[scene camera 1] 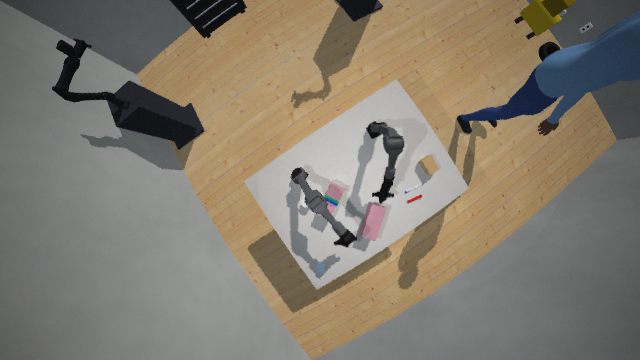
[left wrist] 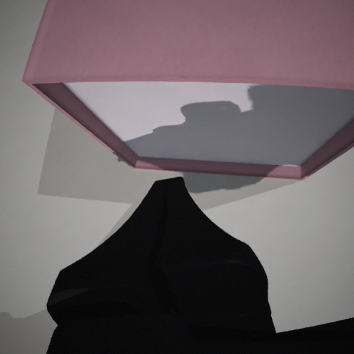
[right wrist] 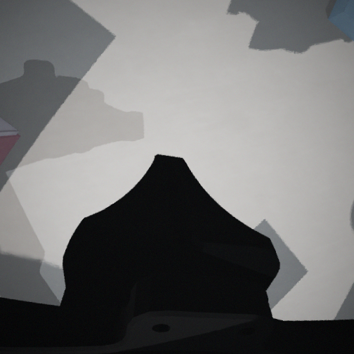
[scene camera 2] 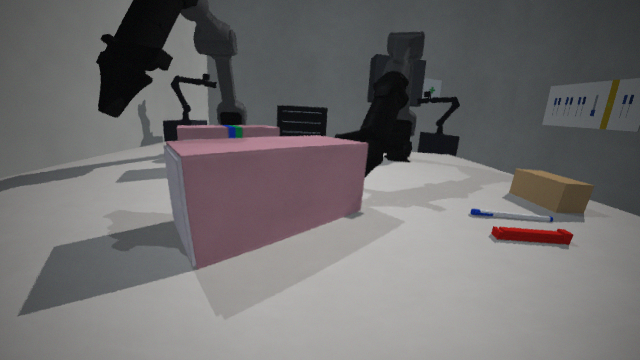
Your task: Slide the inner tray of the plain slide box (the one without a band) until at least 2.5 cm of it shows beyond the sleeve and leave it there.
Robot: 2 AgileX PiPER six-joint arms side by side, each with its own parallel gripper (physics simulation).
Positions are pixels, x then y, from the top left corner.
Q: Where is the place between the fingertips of my right gripper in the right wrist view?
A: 166,173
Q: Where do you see a pale inner tray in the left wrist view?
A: At 273,124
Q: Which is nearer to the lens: the tan block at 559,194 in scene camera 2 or the red bar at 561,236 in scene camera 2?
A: The red bar.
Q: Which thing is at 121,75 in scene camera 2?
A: My right gripper.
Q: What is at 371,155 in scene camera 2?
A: My left gripper.
